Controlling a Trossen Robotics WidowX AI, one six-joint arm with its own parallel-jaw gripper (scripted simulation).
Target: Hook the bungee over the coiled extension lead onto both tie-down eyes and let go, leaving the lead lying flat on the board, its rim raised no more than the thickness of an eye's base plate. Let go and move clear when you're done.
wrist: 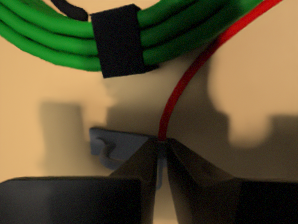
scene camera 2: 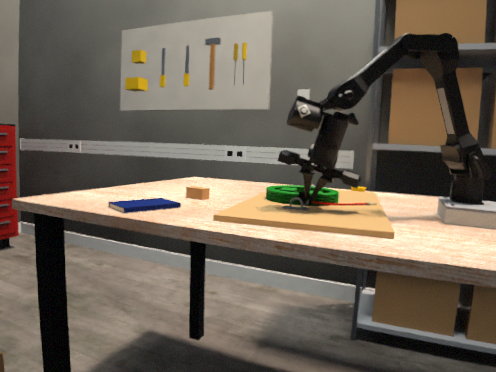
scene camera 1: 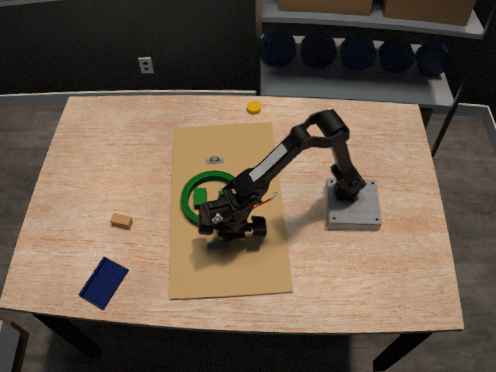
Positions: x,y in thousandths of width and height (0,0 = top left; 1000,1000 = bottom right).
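There is a coiled extension lead that I can see in scene camera 1 (404,523) and in scene camera 2 (551,520), and the wrist view (414,199) shows me the lead as well.
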